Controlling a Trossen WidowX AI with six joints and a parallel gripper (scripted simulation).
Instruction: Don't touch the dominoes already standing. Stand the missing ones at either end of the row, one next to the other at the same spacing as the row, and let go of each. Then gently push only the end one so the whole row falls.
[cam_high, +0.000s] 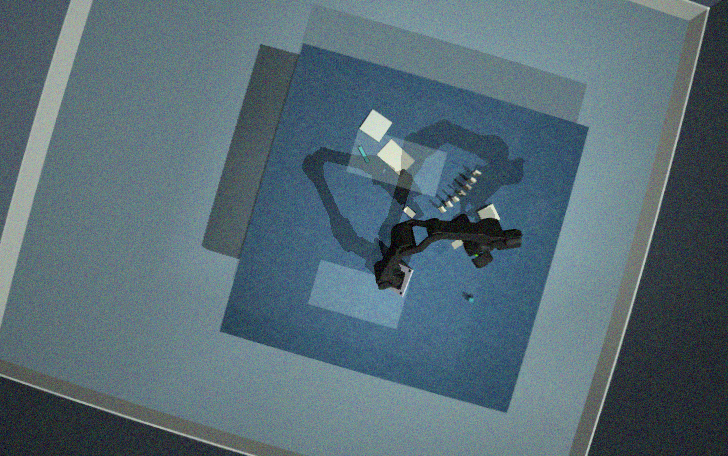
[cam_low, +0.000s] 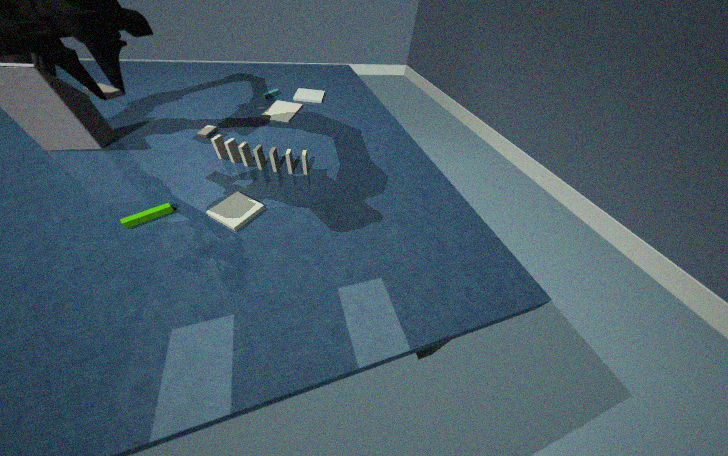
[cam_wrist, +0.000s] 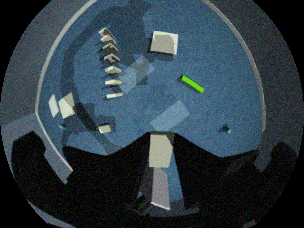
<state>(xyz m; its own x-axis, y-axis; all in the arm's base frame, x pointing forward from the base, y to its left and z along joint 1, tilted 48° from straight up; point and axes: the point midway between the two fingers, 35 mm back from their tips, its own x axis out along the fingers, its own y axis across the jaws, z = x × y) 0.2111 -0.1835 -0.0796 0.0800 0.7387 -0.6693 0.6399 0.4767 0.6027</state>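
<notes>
Right now my gripper tip is 12 cm to the left of the green bar and 16 cm above it. Round my gripper tip: teal bar 23 cm ahead, 45 cm to the left, 16 cm below; white square tile 14 cm ahead, 13 cm to the right, 16 cm below; teal cube 22 cm behind, 16 cm to the right, 15 cm below.
</notes>
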